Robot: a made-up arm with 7 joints. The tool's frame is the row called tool. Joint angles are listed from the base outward.
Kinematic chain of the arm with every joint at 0, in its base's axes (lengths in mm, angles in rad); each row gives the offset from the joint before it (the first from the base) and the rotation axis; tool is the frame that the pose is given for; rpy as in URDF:
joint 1: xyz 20 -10 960 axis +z
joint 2: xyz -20 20 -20 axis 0 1 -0.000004
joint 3: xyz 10 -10 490 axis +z
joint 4: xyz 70 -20 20 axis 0 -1 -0.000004
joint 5: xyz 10 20 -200 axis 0 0.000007 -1
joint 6: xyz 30 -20 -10 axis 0 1 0.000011
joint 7: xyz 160 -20 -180 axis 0 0.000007 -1
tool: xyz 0 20 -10 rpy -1.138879 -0.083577 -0.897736
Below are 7 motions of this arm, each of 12 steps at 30 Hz.
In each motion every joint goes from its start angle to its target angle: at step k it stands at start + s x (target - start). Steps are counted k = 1, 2, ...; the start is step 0. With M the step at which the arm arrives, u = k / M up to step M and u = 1 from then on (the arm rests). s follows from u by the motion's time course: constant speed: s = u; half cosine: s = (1 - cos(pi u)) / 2; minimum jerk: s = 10 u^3 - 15 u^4 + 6 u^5.
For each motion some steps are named. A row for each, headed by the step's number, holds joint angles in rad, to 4 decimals.
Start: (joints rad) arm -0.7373 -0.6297 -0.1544 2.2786 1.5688 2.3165 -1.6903
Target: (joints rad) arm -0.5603 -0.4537 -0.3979 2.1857 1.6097 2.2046 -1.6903
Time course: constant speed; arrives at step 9
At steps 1, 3, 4, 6, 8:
1: -0.7176 -0.6101 -0.1815 2.2683 1.5733 2.3041 -1.6903
3: -0.6783 -0.5710 -0.2356 2.2476 1.5824 2.2792 -1.6903
4: -0.6586 -0.5515 -0.2626 2.2373 1.5870 2.2668 -1.6903
6: -0.6193 -0.5124 -0.3167 2.2167 1.5961 2.2419 -1.6903
8: -0.5800 -0.4733 -0.3708 2.1960 1.6052 2.2170 -1.6903

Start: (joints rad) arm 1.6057 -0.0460 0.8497 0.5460 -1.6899 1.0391 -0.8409
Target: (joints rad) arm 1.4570 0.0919 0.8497 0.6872 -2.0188 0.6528 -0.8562
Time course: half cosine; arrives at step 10
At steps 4, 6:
4: 1.5543 0.0016 0.8497 0.5948 -1.8035 0.9056 -0.8462
6: 1.5084 0.0443 0.8497 0.6384 -1.9052 0.7863 -0.8509

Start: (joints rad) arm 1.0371 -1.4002 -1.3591 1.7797 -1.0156 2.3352 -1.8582
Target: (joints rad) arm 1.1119 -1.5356 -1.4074 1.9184 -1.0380 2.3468 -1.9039
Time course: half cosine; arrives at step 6
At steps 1, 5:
1: 1.0421 -1.4093 -1.3623 1.7890 -1.0171 2.3360 -1.8613
5: 1.1069 -1.5265 -1.4042 1.9091 -1.0365 2.3460 -1.9008

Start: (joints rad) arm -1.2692 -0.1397 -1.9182 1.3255 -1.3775 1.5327 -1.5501
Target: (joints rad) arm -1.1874 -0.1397 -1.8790 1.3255 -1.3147 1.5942 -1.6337
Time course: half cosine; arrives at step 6
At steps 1, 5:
1: -1.2637 -0.1397 -1.9156 1.3255 -1.3733 1.5368 -1.5557
5: -1.1929 -0.1397 -1.8816 1.3255 -1.3189 1.5901 -1.6281

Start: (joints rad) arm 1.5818 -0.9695 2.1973 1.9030 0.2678 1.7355 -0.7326
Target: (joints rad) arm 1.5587 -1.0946 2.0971 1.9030 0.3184 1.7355 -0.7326
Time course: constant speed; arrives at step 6
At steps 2, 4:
2: 1.5741 -1.0112 2.1639 1.9030 0.2847 1.7355 -0.7326
4: 1.5664 -1.0529 2.1305 1.9030 0.3015 1.7355 -0.7326

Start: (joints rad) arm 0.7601 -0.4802 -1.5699 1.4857 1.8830 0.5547 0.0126
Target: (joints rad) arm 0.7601 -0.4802 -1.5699 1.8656 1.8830 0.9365 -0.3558
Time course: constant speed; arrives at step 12
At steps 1, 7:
1: 0.7601 -0.4802 -1.5699 1.5174 1.8830 0.5865 -0.0181
7: 0.7601 -0.4802 -1.5699 1.7073 1.8830 0.7774 -0.2023

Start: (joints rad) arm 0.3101 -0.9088 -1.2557 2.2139 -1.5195 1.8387 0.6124
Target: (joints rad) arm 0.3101 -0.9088 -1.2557 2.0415 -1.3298 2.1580 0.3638
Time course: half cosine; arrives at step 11
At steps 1, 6, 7, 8, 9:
1: 0.3101 -0.9088 -1.2557 2.2104 -1.5157 1.8452 0.6074
6: 0.3101 -0.9088 -1.2557 2.1154 -1.4112 2.0211 0.4704
7: 0.3101 -0.9088 -1.2557 2.0919 -1.3852 2.0647 0.4365
8: 0.3101 -0.9088 -1.2557 2.0713 -1.3625 2.1029 0.4067
9: 0.3101 -0.9088 -1.2557 2.0552 -1.3449 2.1327 0.3835

